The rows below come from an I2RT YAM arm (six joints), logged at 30 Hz.
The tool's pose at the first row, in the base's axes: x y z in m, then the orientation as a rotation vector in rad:
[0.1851 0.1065 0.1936 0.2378 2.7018 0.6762]
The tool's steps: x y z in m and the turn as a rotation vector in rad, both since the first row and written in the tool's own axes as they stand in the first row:
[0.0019 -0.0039 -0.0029 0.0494 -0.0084 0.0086]
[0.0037 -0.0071 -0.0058 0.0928 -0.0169 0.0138]
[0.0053 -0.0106 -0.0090 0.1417 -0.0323 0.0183]
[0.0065 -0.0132 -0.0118 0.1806 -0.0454 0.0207]
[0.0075 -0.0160 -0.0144 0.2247 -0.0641 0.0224]
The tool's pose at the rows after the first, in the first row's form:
[0.1820 0.1023 0.1936 0.2641 2.7133 0.6101]
[0.1790 0.0987 0.1939 0.2842 2.7209 0.5508]
[0.1761 0.0947 0.1944 0.3062 2.7222 0.4820]
[0.1737 0.0915 0.1951 0.3222 2.7213 0.4268]
[0.1716 0.0882 0.1956 0.3396 2.7151 0.3631]

